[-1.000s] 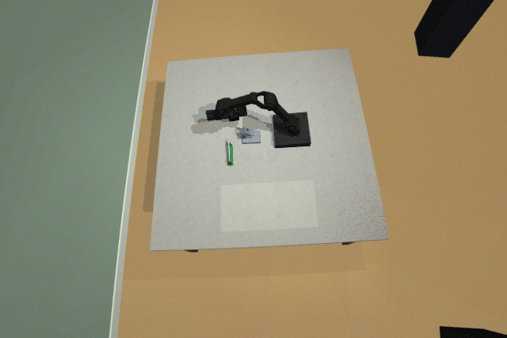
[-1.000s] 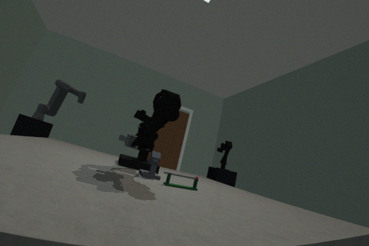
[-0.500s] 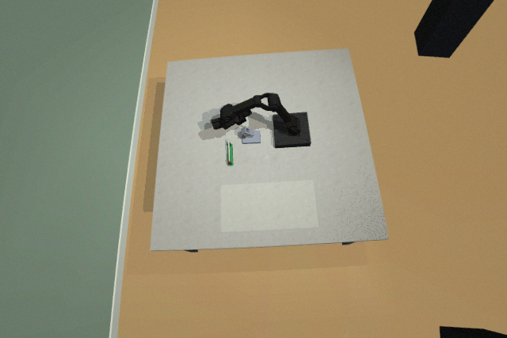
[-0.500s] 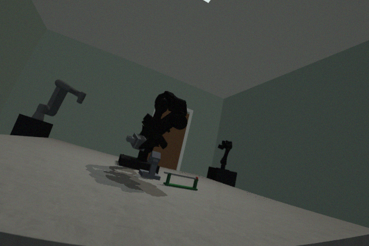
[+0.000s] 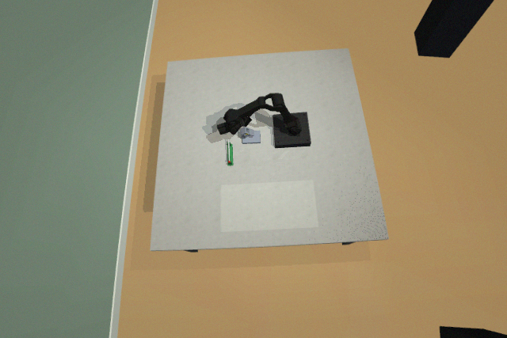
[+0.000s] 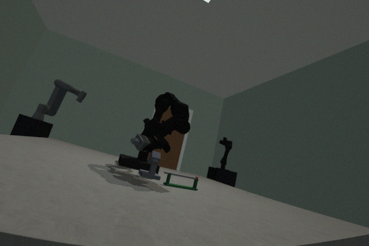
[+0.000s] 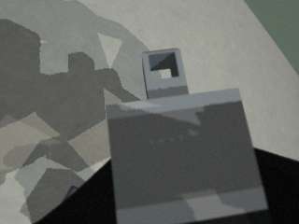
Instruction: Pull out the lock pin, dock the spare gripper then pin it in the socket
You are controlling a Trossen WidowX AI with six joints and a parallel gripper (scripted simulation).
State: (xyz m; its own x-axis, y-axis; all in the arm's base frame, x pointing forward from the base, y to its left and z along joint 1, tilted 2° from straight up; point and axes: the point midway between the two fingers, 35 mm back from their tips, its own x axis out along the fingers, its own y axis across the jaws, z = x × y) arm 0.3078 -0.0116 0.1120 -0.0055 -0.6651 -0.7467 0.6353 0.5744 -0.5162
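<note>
My gripper tip is now 20 cm to the right of the green rack, 10 cm above it and 7 cm short of it. Also, from my gripper tip: spare gripper: 1 cm to the left, 1 cm above; then grey mount socket: 8 cm to the left, 7 cm below, 3 cm behind.
</note>
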